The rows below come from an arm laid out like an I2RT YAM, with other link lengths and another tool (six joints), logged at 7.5 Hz.
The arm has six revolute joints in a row. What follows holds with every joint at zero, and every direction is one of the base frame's.
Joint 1 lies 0.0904 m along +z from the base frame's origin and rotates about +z.
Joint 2 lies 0.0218 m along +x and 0.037 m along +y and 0.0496 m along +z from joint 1 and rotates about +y.
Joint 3 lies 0.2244 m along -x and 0.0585 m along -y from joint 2 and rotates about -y.
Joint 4 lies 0.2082 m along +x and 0.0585 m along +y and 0.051 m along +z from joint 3 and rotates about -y.
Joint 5 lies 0.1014 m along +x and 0.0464 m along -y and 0.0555 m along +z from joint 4 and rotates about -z.
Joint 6 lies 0.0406 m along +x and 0.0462 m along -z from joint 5 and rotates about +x.
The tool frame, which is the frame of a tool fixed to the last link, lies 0.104 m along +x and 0.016 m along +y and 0.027 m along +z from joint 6; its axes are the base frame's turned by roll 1.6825, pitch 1.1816 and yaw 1.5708 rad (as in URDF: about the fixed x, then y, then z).
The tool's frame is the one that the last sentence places.
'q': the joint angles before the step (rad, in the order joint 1, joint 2, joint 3, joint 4, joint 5, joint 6). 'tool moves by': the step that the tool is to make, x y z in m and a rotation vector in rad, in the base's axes. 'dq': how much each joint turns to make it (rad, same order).
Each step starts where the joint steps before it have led.
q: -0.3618, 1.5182, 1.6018, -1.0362, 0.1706, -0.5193
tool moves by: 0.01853, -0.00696, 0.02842, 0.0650, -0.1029, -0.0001
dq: -0.0354, 0.0587, 0.1348, -0.0084, -0.0997, 0.0319
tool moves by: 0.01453, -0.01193, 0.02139, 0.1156, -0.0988, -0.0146
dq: -0.0592, 0.0716, 0.1264, -0.0126, -0.1401, 0.0610
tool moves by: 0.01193, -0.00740, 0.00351, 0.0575, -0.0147, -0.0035
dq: -0.0201, 0.0844, 0.1138, -0.0396, -0.0545, 0.0260
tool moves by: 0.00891, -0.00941, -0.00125, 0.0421, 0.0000, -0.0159
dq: -0.0182, 0.0763, 0.0962, -0.0365, -0.0297, 0.0227
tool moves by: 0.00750, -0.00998, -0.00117, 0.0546, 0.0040, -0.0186
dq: -0.0220, 0.0905, 0.1290, -0.0639, -0.0375, 0.0269
